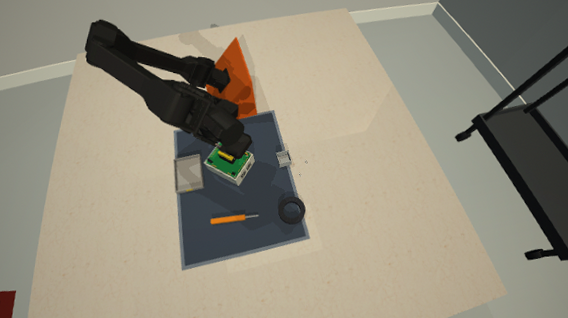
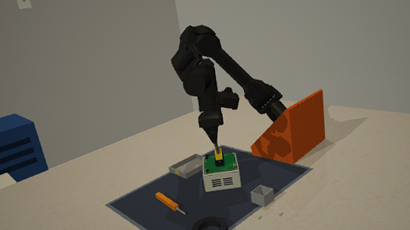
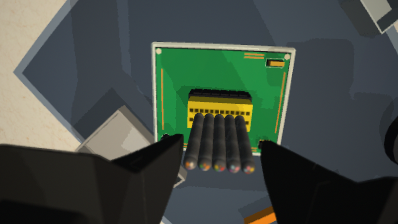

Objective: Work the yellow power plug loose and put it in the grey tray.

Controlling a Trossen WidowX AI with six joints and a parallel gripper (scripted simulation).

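The yellow power plug lies 4 cm below my gripper tip. Also, from my gripper tip: dark mat (5 cm ahead, 12 cm below).
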